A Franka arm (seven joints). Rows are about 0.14 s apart.
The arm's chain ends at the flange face. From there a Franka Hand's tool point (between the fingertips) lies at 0.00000 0.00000 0.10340 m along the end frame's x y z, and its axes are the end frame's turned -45 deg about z.
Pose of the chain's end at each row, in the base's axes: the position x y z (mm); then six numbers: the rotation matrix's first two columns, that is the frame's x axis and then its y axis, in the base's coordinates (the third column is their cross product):
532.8 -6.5 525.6 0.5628 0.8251 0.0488 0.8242 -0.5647 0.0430
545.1 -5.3 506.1 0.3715 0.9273 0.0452 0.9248 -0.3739 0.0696
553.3 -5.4 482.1 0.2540 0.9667 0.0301 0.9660 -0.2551 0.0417
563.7 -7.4 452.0 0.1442 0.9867 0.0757 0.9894 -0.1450 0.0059
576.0 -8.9 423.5 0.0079 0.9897 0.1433 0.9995 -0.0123 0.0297
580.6 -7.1 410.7 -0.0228 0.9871 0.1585 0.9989 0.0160 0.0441
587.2 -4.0 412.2 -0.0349 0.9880 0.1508 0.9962 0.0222 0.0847
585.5 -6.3 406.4 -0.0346 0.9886 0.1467 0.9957 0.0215 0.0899
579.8 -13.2 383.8 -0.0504 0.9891 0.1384 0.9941 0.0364 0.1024
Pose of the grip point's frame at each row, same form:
539.3 -4.8 422.4 -0.1848 0.9827 0.0041 0.9808 0.1841 0.0649
553.5 -3.7 403.1 -0.3912 0.9201 -0.0173 0.9166 0.3913 0.0812
558.3 -3.5 378.8 -0.5035 0.8639 -0.0082 0.8627 0.5032 0.0508
565.4 0.3 348.9 -0.5976 0.8002 0.0494 0.8016 0.5952 0.0577
579.2 5.9 321.2 -0.7012 0.7085 0.0803 0.7123 0.6911 0.1223
584.8 9.4 308.7 -0.7225 0.6867 0.0809 0.6902 0.7093 0.1433
595.5 11.8 310.3 -0.7291 0.6829 0.0467 0.6797 0.7143 0.1665
594.4 9.1 304.5 -0.7285 0.6838 0.0402 0.6796 0.7142 0.1673
589.8 1.6 281.9 -0.7386 0.6737 0.0255 0.6673 0.7251 0.1703

